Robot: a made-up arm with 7 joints. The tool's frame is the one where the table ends. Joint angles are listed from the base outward.
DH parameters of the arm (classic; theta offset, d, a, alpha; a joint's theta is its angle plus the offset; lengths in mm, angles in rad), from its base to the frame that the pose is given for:
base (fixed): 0 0 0 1.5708
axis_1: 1.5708 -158 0 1.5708
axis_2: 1.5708 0 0 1.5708
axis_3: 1.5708 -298 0 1.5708
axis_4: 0 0 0 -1.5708
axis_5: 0 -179 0 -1.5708
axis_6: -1.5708 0 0 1.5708
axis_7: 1.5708 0 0 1.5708
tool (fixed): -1.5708 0 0 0
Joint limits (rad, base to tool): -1.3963..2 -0.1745..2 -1.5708..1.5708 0..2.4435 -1.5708..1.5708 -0.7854..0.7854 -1.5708..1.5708
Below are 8 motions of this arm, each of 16 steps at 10 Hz.
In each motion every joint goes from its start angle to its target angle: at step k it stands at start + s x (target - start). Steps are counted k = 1, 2, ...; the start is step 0. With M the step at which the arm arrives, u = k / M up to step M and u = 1 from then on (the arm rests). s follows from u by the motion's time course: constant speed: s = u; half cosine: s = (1 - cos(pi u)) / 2; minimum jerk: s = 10 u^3 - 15 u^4 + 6 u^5.
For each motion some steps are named. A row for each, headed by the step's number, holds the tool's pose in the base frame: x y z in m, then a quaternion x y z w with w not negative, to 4 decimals.
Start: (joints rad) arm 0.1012 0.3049 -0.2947 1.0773 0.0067 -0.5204 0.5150
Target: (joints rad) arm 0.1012 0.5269 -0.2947 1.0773 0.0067 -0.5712 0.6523
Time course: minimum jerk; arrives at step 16
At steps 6, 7, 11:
6: 0.1878 0.2522 -0.3567 -0.1496 -0.6291 -0.4127 0.6415
7: 0.1876 0.2612 -0.3543 -0.1460 -0.6228 -0.4247 0.6406
11: 0.1864 0.2967 -0.3426 -0.1317 -0.5952 -0.4719 0.6370

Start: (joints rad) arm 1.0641 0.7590 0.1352 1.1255 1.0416 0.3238 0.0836
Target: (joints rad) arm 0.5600 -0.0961 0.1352 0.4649 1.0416 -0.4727 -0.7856
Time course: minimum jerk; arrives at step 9
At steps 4, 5, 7, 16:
4: 0.3696 0.3436 -0.1383 -0.1267 -0.6988 0.4616 0.5316
5: 0.3715 0.2775 -0.2197 -0.0759 -0.5786 0.5772 0.5712
7: 0.3280 0.1559 -0.3257 0.0469 -0.3593 0.6973 0.6185
16: 0.3101 0.1248 -0.3449 0.0823 -0.3041 0.7136 0.6257

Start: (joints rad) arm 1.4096 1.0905 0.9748 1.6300 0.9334 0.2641 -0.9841
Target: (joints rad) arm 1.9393 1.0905 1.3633 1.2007 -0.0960 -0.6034 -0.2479
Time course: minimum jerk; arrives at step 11
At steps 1, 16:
1: 0.0173 0.4818 0.0984 0.0383 0.7238 -0.6498 0.2288
16: 0.0089 0.5552 0.0403 -0.3382 0.4630 -0.6316 0.5218

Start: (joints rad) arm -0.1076 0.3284 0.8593 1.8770 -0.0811 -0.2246 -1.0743
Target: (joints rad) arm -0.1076 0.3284 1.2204 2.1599 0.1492 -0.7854 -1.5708
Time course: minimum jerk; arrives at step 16
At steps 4, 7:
4: 0.0852 0.3601 -0.1940 0.6065 -0.6558 0.4420 0.0820
7: 0.0701 0.3612 -0.1779 -0.5582 0.6629 -0.4941 0.0691

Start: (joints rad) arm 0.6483 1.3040 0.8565 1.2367 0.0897 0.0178 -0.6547
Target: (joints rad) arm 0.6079 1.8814 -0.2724 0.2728 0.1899 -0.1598 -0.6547
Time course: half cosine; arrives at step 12
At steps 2, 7, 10, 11, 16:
2: 0.0755 0.5422 0.0945 0.6470 -0.6571 0.3837 0.0480
7: 0.0509 0.5971 0.1080 0.8241 -0.4710 0.2150 0.2300
10: -0.0179 0.6109 0.1269 0.9097 -0.2867 0.1437 0.2638
11: -0.0320 0.6103 0.1324 0.9212 -0.2524 0.1335 0.2641
16: -0.0369 0.6098 0.1344 0.9250 -0.2405 0.1301 0.2639

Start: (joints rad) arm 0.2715 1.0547 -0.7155 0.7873 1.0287 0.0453 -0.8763
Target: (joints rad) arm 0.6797 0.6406 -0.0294 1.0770 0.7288 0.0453 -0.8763
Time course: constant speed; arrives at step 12
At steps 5, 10, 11, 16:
5: 0.2462 0.4358 -0.2207 0.4459 -0.4871 0.3091 0.6844
10: 0.3025 0.3957 -0.1670 0.3273 -0.6047 0.4190 0.5931
11: 0.3104 0.3891 -0.1545 0.3043 -0.6231 0.4405 0.5703
16: 0.3172 0.3831 -0.1418 0.2816 -0.6395 0.4619 0.5463

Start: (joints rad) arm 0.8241 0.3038 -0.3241 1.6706 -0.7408 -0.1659 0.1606
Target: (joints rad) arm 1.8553 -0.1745 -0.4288 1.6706 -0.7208 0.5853 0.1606
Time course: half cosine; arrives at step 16
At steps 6, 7, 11, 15, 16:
6: 0.3299 0.1402 0.0328 0.3695 -0.8665 -0.2985 0.1535
7: 0.3241 0.1257 0.0643 0.3667 -0.8802 -0.2673 0.1390
11: 0.2652 0.0688 0.1786 0.3318 -0.9259 -0.1649 0.0738
15: 0.2098 0.0378 0.2275 0.3013 -0.9447 -0.1257 0.0329
16: 0.2070 0.0364 0.2293 0.2998 -0.9454 -0.1242 0.0310

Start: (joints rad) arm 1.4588 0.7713 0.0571 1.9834 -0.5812 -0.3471 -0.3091
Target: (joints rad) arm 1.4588 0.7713 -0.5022 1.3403 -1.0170 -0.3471 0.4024
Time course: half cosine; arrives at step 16
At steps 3, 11, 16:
3: 0.1852 0.3232 0.1479 -0.5743 0.7426 0.0602 0.3394
11: 0.2876 0.3295 0.1344 0.6778 -0.5957 -0.4295 0.0360
16: 0.3166 0.3341 0.1181 0.6729 -0.4886 -0.5350 0.1492

